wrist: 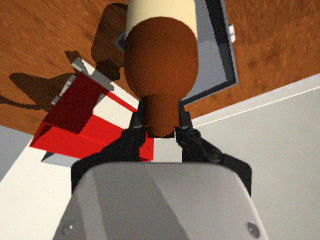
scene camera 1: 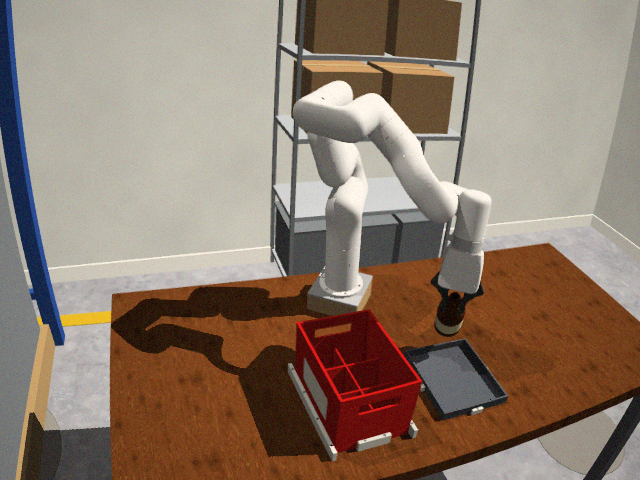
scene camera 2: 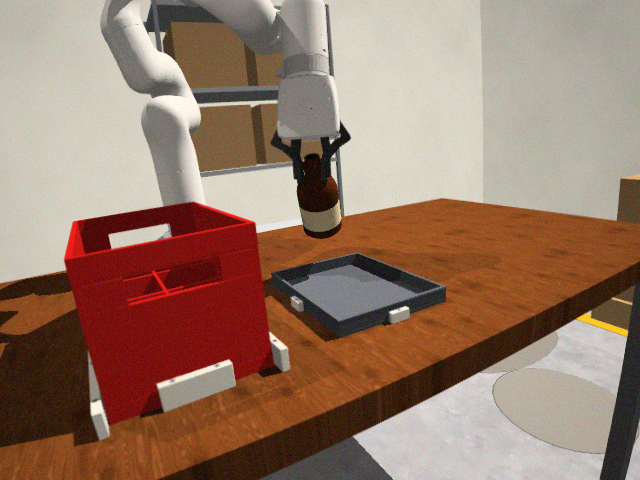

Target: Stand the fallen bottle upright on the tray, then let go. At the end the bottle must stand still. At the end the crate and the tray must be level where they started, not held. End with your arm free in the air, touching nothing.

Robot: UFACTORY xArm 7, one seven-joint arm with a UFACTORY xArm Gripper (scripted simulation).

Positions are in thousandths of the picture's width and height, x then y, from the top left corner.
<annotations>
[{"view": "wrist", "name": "my gripper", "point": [502, 456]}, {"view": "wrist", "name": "red crate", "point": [273, 456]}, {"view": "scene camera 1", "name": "my gripper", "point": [705, 653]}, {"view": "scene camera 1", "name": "dark grey tray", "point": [707, 774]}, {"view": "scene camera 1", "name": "brown bottle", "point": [701, 676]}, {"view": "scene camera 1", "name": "red crate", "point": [599, 786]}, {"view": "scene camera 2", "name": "my gripper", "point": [488, 382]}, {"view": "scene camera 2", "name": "dark grey tray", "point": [545, 614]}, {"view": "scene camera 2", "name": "brown bottle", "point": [499, 428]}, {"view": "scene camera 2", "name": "red crate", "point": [210, 718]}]
</annotations>
